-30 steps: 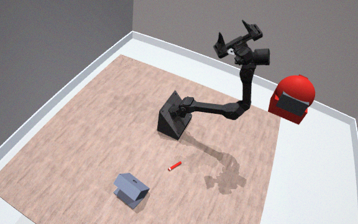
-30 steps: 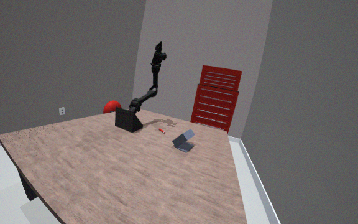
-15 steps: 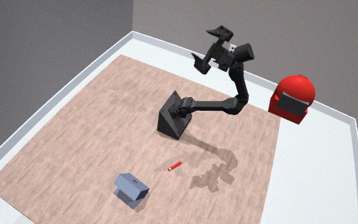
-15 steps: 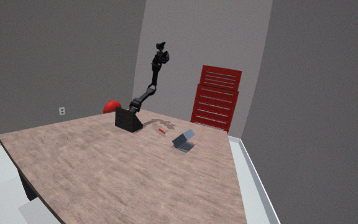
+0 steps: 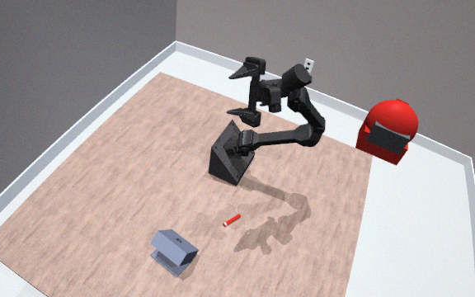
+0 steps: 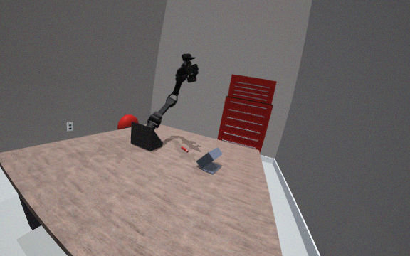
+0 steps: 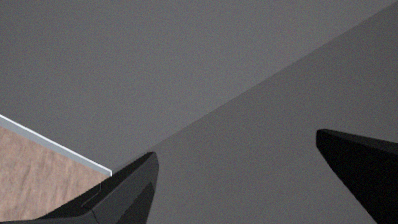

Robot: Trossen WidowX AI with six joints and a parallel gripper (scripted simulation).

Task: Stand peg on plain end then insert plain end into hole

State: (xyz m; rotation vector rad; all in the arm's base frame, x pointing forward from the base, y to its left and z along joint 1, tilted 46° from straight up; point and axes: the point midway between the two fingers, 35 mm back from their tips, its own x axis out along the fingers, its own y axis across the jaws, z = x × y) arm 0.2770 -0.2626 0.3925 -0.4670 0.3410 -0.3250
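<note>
The red peg is 60 cm below my gripper tip, 7 cm to the left of it and 2 cm behind it. From my gripper tip the other things lie so: sloped panel: 54 cm below, 21 cm ahead, 2 cm to the right.
</note>
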